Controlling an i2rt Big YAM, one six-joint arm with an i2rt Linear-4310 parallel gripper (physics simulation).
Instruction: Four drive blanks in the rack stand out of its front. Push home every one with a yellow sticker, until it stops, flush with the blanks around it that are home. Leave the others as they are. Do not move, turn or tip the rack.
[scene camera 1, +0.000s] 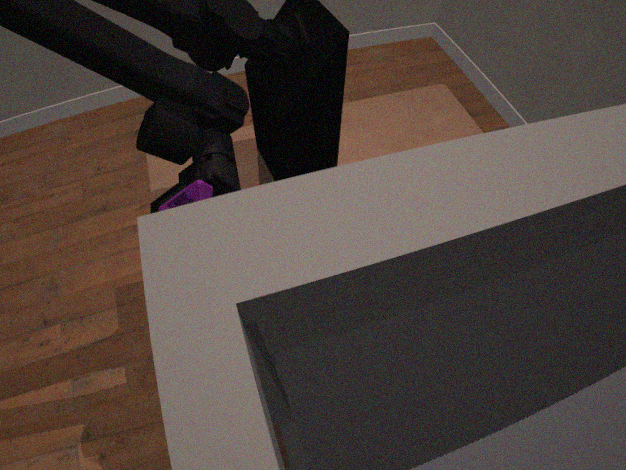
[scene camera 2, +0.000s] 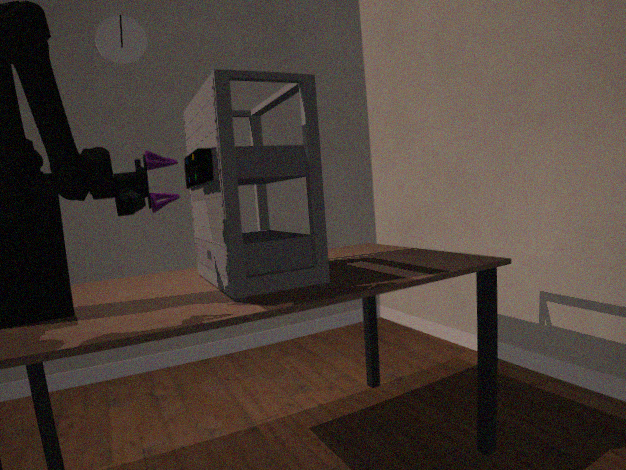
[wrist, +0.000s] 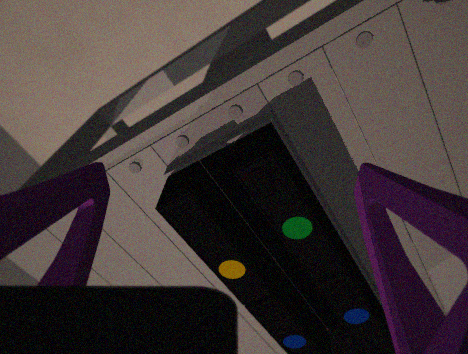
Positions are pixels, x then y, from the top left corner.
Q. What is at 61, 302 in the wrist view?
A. The gripper.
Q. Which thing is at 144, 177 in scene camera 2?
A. The gripper.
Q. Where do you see a grey rack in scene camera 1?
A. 454, 299
